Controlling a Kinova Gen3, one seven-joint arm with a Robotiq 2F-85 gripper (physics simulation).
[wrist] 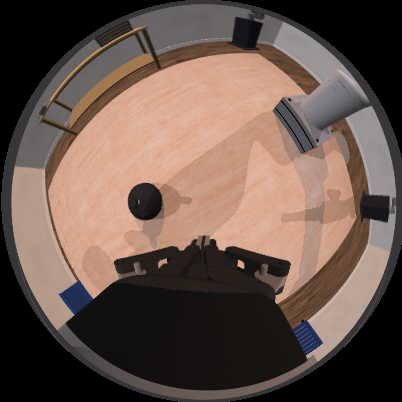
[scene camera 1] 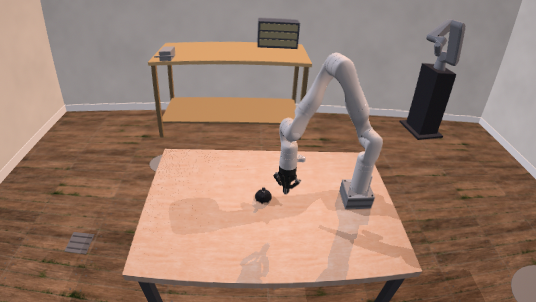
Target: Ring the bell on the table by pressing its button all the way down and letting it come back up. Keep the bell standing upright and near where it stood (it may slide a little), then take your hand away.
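Seen in the pictures: gripper, fingertip midpoint: (wrist: 204, 242) (scene camera 1: 285, 193); arm's base, link origin: (wrist: 313, 114) (scene camera 1: 358, 187).
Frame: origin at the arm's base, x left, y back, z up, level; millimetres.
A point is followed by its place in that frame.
Note:
A small black round bell (scene camera 1: 263, 196) {x -71, y -478, z -40 mm} (wrist: 145, 201) {x -86, y -458, z -35 mm} stands upright on the wooden table (scene camera 1: 200, 260) {x 242, y -815, z -77 mm} (wrist: 210, 90) {x -232, y -159, z -77 mm}. Its button (scene camera 1: 263, 189) {x -94, y -475, z -14 mm} (wrist: 137, 202) {x -92, y -465, z -18 mm} is a small knob on top. My gripper (scene camera 1: 286, 191) {x 23, y -399, z 53 mm} (wrist: 204, 242) {x 23, y -399, z 53 mm} is shut with nothing between the fingers, and its fingertips point down. It hangs above the table, to the right of the bell in the scene view, apart from it. In the wrist view the bell lies ahead and to the left of the fingertips. The exact height of the fingertips over the table is hard to tell.
The arm's grey base (scene camera 1: 357, 195) {x 52, y -31, z 0 mm} (wrist: 302, 125) {x 2, y -76, z -10 mm} stands at the table's right side in the scene view. Behind the table is a wooden workbench (scene camera 1: 225, 53) with a drawer box (scene camera 1: 278, 34) on it. A black pedestal (scene camera 1: 431, 100) with another arm stands at the back right.

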